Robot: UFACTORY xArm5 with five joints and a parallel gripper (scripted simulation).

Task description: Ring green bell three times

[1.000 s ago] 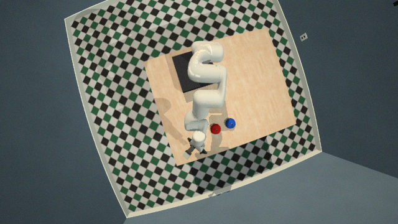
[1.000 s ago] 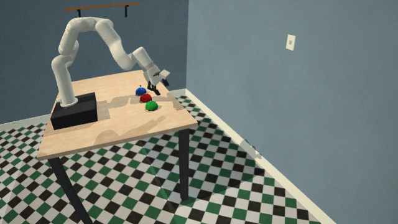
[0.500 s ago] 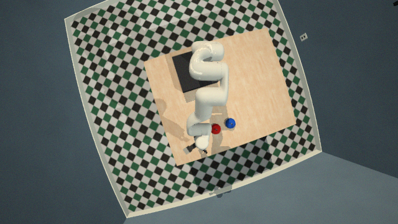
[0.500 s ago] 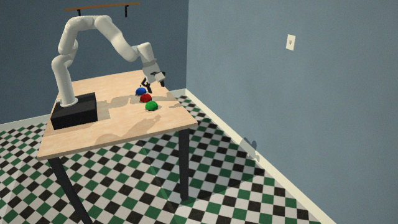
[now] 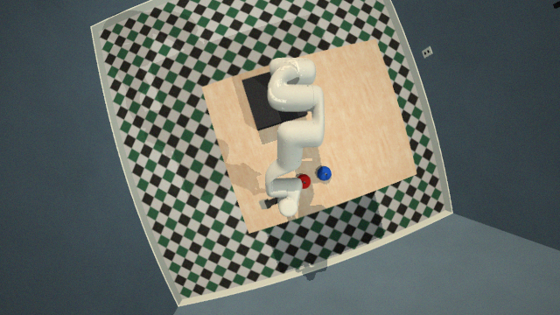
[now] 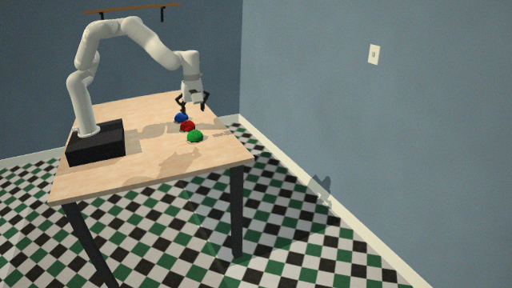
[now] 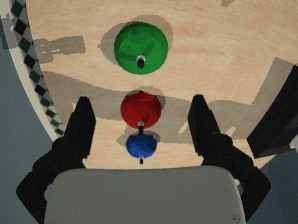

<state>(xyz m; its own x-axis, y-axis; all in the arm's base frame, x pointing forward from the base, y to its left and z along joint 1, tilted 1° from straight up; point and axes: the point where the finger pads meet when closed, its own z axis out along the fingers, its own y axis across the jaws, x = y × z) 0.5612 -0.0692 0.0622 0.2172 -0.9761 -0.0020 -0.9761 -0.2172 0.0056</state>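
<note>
My gripper is now 11 cm above the green bell. Round my hand: blue bell 26 cm to the left, 11 cm below, 5 cm behind; then red bell 13 cm to the left, 11 cm below, 3 cm behind.
</note>
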